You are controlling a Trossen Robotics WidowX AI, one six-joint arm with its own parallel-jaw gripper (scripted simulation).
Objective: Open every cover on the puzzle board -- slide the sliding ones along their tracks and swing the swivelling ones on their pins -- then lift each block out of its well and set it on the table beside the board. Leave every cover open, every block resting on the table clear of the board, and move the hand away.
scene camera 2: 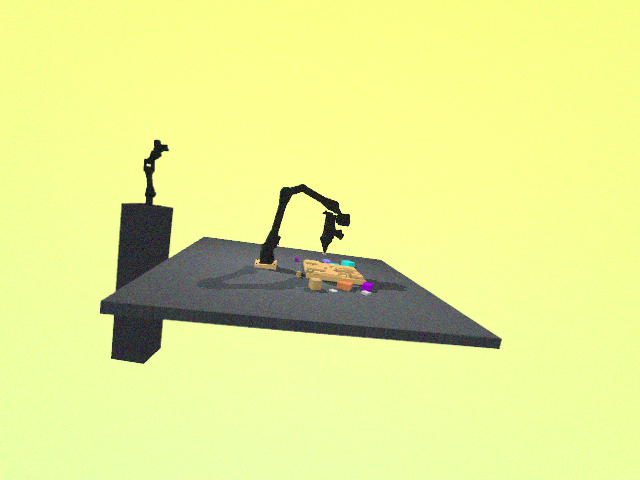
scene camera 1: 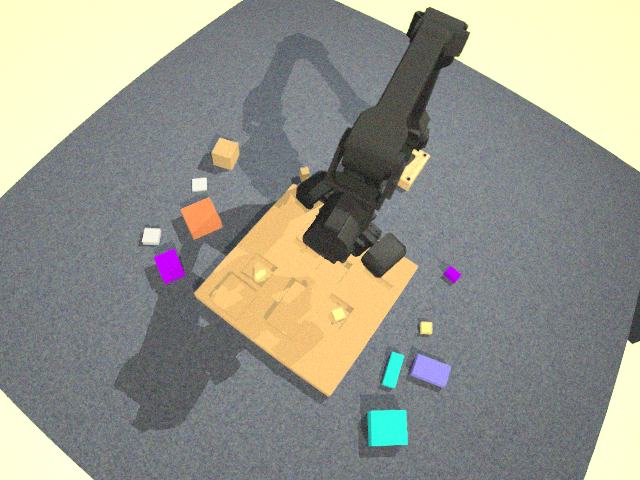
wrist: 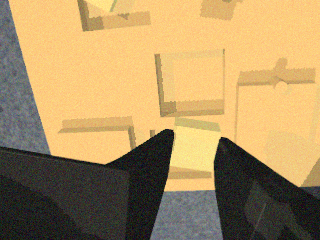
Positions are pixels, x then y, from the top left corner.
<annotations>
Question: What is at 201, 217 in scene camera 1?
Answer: An orange block.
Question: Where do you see a cyan cube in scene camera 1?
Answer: At 384, 427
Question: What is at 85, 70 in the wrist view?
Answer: A tan puzzle board.
</annotations>
